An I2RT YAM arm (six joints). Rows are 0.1 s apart.
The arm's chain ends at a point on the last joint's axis. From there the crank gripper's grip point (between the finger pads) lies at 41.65 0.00 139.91 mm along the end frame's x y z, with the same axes.
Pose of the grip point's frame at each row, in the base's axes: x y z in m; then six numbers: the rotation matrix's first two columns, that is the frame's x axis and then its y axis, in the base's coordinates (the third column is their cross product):
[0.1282 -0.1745 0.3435 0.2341 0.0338 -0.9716 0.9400 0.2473 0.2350]
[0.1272 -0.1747 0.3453 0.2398 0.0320 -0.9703 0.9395 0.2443 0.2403]
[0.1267 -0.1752 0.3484 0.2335 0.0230 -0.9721 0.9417 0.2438 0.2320]
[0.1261 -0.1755 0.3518 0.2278 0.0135 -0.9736 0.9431 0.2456 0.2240]
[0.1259 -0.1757 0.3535 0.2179 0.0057 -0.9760 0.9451 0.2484 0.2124]
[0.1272 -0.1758 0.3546 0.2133 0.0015 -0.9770 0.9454 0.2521 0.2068]
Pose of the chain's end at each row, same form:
[0.0837 -0.0404 0.3803 0.2341 0.0338 -0.9716 0.9400 0.2473 0.2350]
[0.0830 -0.0404 0.3817 0.2398 0.0320 -0.9703 0.9395 0.2443 0.2403]
[0.0831 -0.0405 0.3840 0.2335 0.0230 -0.9721 0.9417 0.2438 0.2320]
[0.0827 -0.0405 0.3863 0.2278 0.0135 -0.9736 0.9431 0.2456 0.2240]
[0.0827 -0.0404 0.3873 0.2179 0.0057 -0.9760 0.9451 0.2484 0.2124]
[0.0838 -0.0405 0.3880 0.2133 0.0015 -0.9770 0.9454 0.2521 0.2068]

